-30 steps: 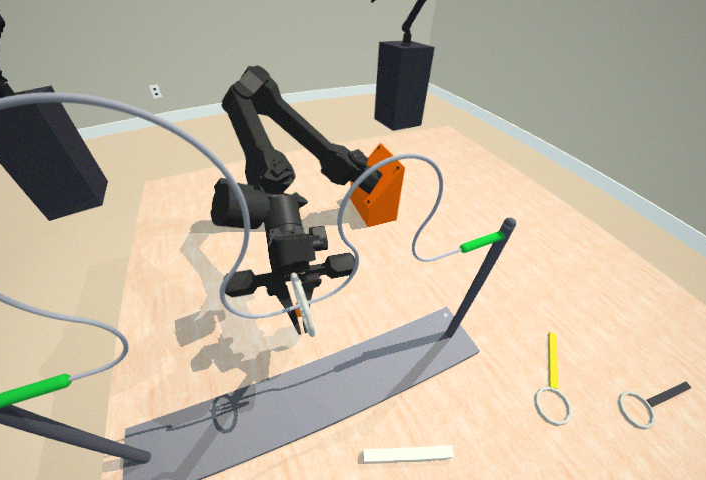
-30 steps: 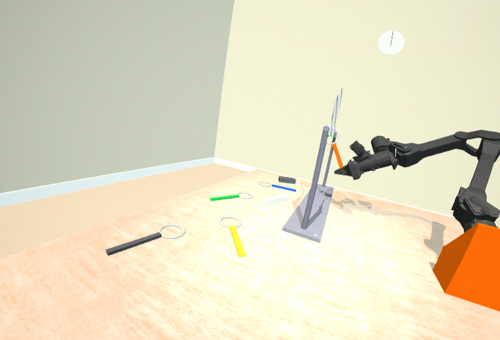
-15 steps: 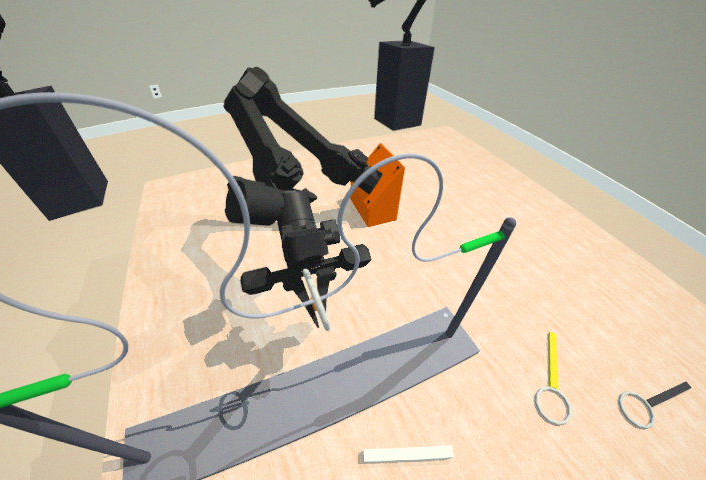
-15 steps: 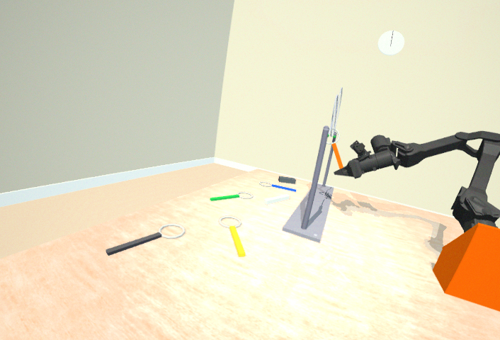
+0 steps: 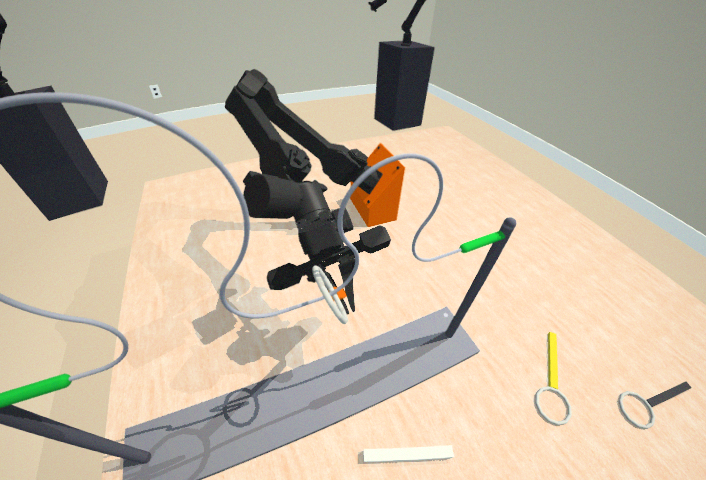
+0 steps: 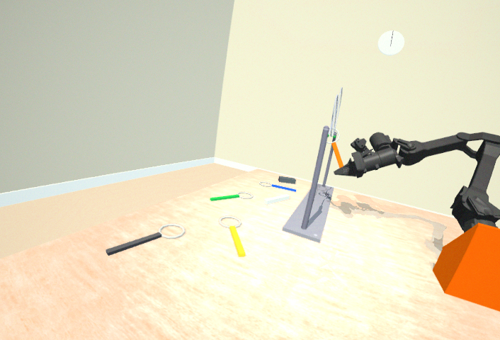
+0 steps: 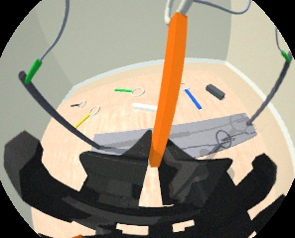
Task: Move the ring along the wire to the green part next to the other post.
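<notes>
My gripper tip is now 9 cm below the orange-handled ring, 3 cm to the left of it and 2 cm short of it. Also, from my gripper tip: yellow-handled ring: 31 cm to the left, 23 cm ahead, 15 cm below; then white bar: 18 cm ahead, 15 cm below; then dark-handled ring: 45 cm to the left, 37 cm ahead, 15 cm below.
</notes>
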